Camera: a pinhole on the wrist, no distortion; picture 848 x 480 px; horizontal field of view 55.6 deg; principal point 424.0 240.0 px. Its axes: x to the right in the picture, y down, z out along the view. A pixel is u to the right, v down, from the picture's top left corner.
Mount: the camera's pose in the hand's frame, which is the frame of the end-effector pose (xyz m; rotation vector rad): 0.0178 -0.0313 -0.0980 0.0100 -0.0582 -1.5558
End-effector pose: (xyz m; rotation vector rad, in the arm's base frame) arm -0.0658 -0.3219 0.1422 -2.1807 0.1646 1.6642
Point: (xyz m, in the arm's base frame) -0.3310 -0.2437 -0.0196
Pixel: 284 418
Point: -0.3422 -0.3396 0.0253
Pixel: 92 304
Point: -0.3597 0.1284 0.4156
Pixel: outside the picture
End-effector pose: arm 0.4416 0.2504 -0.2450 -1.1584 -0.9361 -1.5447
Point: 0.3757 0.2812 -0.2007
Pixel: 710 430
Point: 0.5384 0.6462 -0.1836
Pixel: 403 176
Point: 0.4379 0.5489 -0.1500
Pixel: 537 279
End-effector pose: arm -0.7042 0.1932 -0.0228 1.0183 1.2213 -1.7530
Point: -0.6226 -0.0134 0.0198
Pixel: 59 116
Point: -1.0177 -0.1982 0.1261
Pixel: 742 308
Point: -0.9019 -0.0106 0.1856
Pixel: 805 55
